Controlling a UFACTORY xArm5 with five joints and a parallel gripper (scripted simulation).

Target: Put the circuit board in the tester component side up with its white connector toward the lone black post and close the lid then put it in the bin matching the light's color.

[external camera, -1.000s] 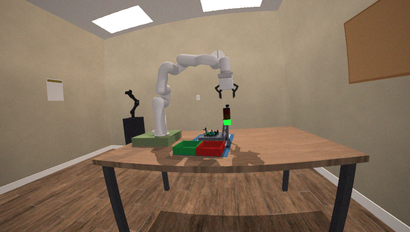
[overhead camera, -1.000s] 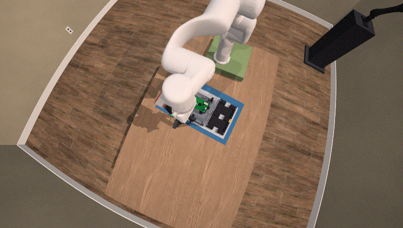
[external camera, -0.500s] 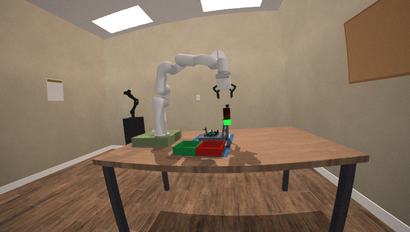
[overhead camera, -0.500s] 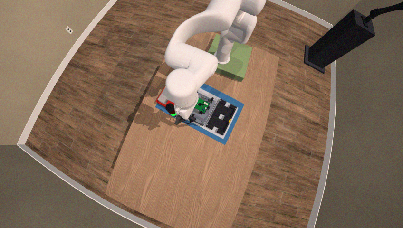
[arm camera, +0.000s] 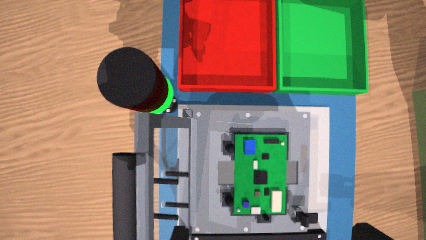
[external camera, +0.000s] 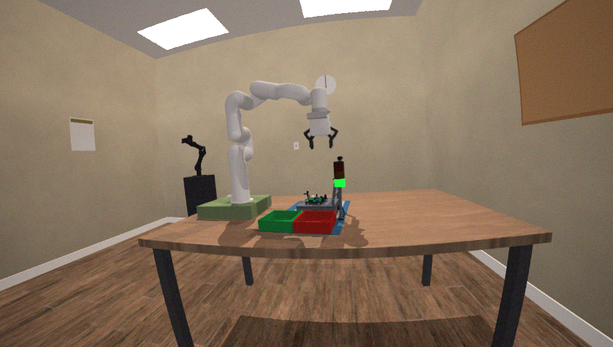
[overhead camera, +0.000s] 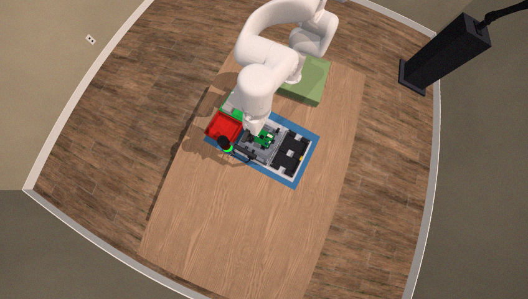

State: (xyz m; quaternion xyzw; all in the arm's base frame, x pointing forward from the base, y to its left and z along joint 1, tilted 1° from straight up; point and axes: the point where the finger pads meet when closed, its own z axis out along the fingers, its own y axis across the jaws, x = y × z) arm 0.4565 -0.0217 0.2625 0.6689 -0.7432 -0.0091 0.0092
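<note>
Right now the green circuit board is 260 mm below my hand, 40 mm behind it and 10 mm to the left of it. From my hand the other things lie so: clear lid 150 mm below, 70 mm ahead, 10 mm to the right; red bin 320 mm below, 200 mm to the right, 20 mm behind; green bin 320 mm below, 180 mm to the right, 170 mm behind.
</note>
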